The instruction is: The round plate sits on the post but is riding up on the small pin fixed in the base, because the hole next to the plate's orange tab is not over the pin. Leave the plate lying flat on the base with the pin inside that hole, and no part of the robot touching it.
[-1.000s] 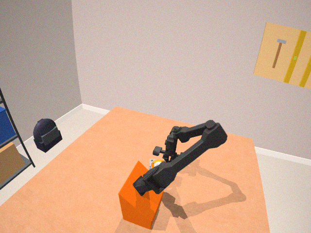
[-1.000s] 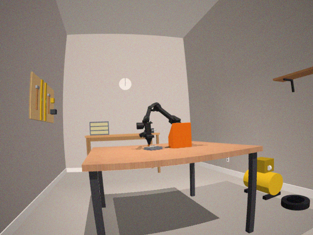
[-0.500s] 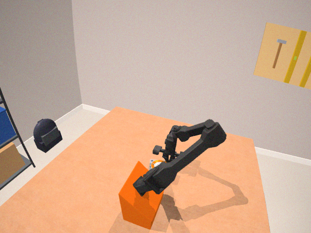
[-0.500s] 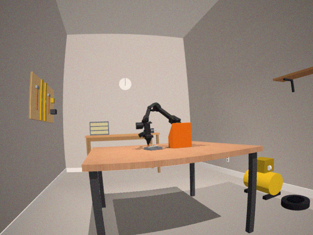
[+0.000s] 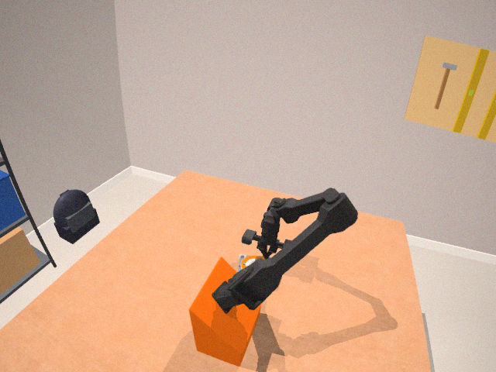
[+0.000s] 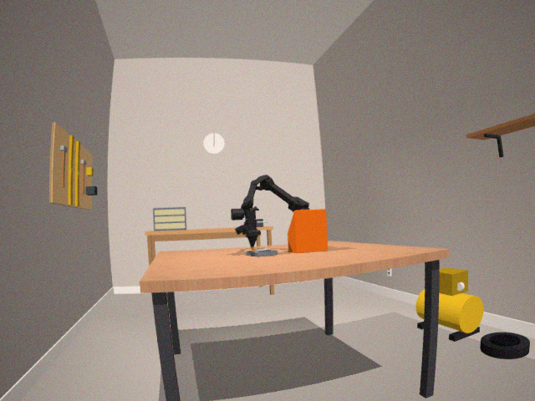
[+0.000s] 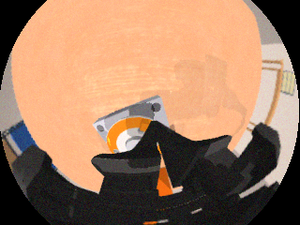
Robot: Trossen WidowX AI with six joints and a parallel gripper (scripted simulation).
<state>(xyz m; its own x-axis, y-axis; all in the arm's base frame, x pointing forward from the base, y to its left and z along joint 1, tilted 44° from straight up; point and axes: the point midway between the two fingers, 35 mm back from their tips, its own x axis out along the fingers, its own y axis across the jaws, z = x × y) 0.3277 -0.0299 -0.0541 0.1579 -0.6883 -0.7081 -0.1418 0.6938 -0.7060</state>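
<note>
The round plate lies 30 mm behind my gripper tip and 20 mm to the left of it. Also, from my gripper tip: grey square base: 50 mm behind, 20 mm to the left, 20 mm below.
</note>
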